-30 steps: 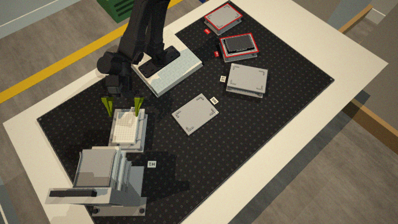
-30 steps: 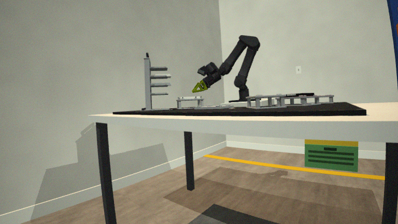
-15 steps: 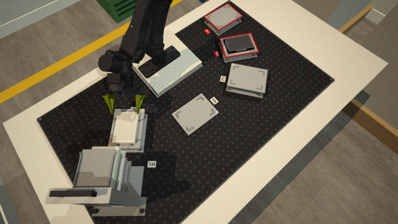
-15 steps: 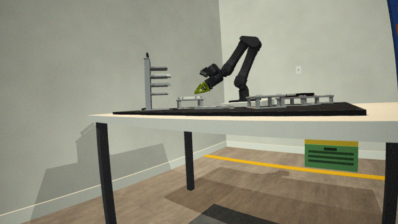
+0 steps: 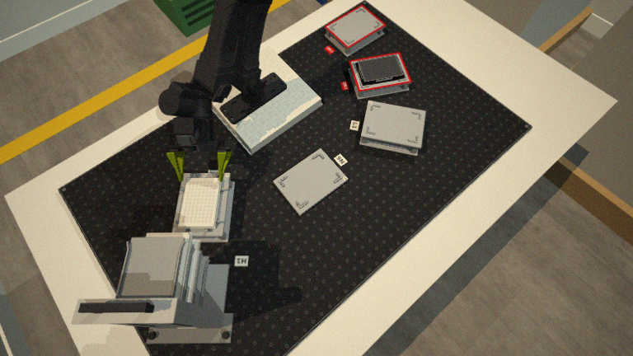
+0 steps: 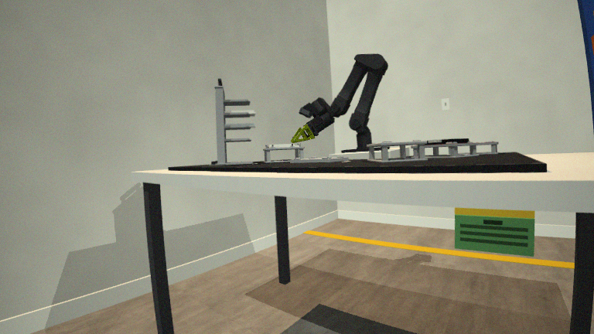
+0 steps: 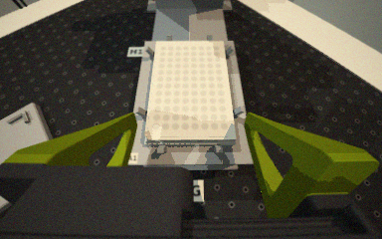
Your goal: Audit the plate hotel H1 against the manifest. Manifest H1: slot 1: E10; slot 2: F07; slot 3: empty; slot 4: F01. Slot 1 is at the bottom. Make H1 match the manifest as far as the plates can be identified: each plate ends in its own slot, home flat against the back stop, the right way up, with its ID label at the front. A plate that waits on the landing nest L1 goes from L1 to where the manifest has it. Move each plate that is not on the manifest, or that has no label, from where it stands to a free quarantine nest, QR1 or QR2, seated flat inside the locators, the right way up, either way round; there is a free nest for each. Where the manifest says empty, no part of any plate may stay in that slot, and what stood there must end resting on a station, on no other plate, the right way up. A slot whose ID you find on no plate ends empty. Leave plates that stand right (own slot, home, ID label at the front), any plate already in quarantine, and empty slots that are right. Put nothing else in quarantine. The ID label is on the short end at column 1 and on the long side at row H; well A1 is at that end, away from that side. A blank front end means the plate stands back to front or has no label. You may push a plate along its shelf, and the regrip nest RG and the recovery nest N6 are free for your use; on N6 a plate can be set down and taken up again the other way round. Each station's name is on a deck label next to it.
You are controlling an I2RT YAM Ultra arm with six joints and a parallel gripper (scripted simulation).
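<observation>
My hand is 4 cm short of the white well plate, 3 cm to the left of it and 2 cm above it. From my hand the other things lie so: regrip nest: 4 cm ahead, 3 cm to the right, 3 cm below; recovery nest N6: 22 cm to the left, 15 cm ahead, 8 cm below; H1 deck label: 20 cm ahead, 9 cm below, 4 cm to the right.
</observation>
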